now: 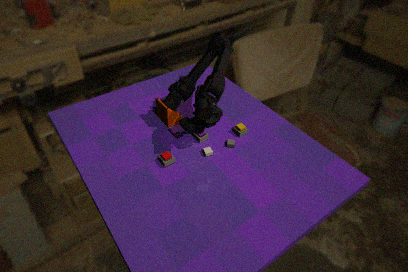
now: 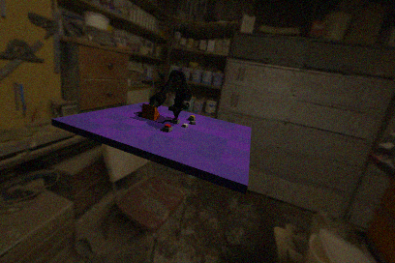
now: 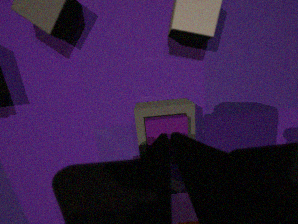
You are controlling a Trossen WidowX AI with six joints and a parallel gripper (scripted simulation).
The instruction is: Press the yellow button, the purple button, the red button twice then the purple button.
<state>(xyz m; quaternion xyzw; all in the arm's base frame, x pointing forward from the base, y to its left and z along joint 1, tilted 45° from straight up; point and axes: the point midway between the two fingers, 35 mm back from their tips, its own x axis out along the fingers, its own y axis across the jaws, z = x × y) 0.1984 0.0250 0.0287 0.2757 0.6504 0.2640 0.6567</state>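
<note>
Now: the purple button 10 mm below my gripper tip. From my gripper tip the other things lie so: grey block (110 mm ahead, 80 mm to the left, 20 mm below); white block (90 mm ahead, 30 mm to the right, 20 mm below); yellow button (70 mm ahead, 170 mm to the left).
</note>
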